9 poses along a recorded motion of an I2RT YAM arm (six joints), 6.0 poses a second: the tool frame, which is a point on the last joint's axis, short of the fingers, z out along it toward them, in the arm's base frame.
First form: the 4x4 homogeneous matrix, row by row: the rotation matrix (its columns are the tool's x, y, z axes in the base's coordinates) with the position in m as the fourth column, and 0 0 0 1 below. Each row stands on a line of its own.
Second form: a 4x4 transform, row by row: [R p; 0 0 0 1], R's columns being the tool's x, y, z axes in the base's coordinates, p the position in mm. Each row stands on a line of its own. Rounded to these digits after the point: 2 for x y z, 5 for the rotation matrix.
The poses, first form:
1:
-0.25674 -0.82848 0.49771 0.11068
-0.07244 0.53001 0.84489 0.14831
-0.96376 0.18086 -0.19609 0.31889
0 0 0 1
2:
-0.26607 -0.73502 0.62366 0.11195
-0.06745 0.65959 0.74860 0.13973
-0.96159 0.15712 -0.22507 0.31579
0 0 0 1
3:
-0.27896 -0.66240 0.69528 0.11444
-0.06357 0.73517 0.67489 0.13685
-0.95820 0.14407 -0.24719 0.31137
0 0 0 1
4:
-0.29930 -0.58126 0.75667 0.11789
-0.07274 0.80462 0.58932 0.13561
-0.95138 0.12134 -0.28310 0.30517
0 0 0 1
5:
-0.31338 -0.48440 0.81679 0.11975
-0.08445 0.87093 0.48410 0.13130
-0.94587 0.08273 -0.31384 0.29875
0 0 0 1
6:
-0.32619 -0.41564 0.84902 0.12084
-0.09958 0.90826 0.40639 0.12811
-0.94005 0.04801 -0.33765 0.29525
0 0 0 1
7:
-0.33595 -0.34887 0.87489 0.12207
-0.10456 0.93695 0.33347 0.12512
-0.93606 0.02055 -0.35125 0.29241
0 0 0 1
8:
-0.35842 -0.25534 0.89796 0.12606
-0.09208 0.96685 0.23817 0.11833
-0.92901 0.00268 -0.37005 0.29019
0 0 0 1
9:
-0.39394 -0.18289 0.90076 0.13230
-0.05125 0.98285 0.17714 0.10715
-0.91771 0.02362 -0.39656 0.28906
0 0 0 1
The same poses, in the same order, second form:
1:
-0.25674 -0.82848 0.49771 110.68
-0.07244 0.53001 0.84489 148.31
-0.96376 0.18086 -0.19609 318.89
0 0 0 1

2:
-0.26607 -0.73502 0.62366 111.95
-0.06745 0.65959 0.74860 139.73
-0.96159 0.15712 -0.22507 315.79
0 0 0 1

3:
-0.27896 -0.66240 0.69528 114.44
-0.06357 0.73517 0.67489 136.85
-0.95820 0.14407 -0.24719 311.37
0 0 0 1

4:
-0.29930 -0.58126 0.75667 117.89
-0.07274 0.80462 0.58932 135.61
-0.95138 0.12134 -0.28310 305.17
0 0 0 1

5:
-0.31338 -0.48440 0.81679 119.75
-0.08445 0.87093 0.48410 131.30
-0.94587 0.08273 -0.31384 298.75
0 0 0 1

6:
-0.32619 -0.41564 0.84902 120.84
-0.09958 0.90826 0.40639 128.11
-0.94005 0.04801 -0.33765 295.25
0 0 0 1

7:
-0.33595 -0.34887 0.87489 122.07
-0.10456 0.93695 0.33347 125.12
-0.93606 0.02055 -0.35125 292.41
0 0 0 1

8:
-0.35842 -0.25534 0.89796 126.06
-0.09208 0.96685 0.23817 118.33
-0.92901 0.00268 -0.37005 290.19
0 0 0 1

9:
-0.39394 -0.18289 0.90076 132.30
-0.05125 0.98285 0.17714 107.15
-0.91771 0.02362 -0.39656 289.06
0 0 0 1

